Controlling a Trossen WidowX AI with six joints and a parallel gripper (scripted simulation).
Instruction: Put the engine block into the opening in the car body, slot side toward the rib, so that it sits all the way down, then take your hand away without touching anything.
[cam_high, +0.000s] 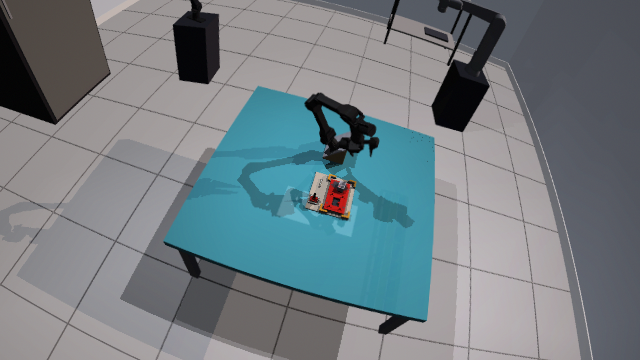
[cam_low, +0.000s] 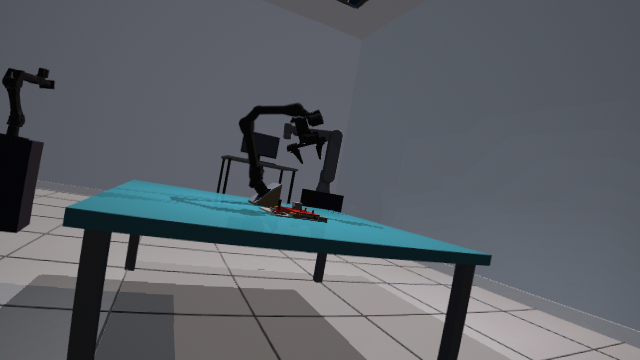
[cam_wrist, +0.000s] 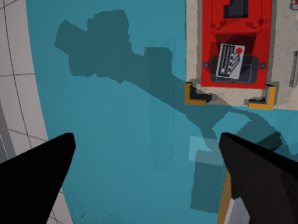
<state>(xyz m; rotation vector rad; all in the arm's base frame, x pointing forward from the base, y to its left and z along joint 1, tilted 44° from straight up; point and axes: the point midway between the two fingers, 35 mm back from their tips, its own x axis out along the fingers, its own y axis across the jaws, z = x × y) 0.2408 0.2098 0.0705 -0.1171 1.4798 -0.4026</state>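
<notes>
My gripper tip is 220 mm above the engine block, 50 mm to the left of it and 40 mm short of it.
</notes>
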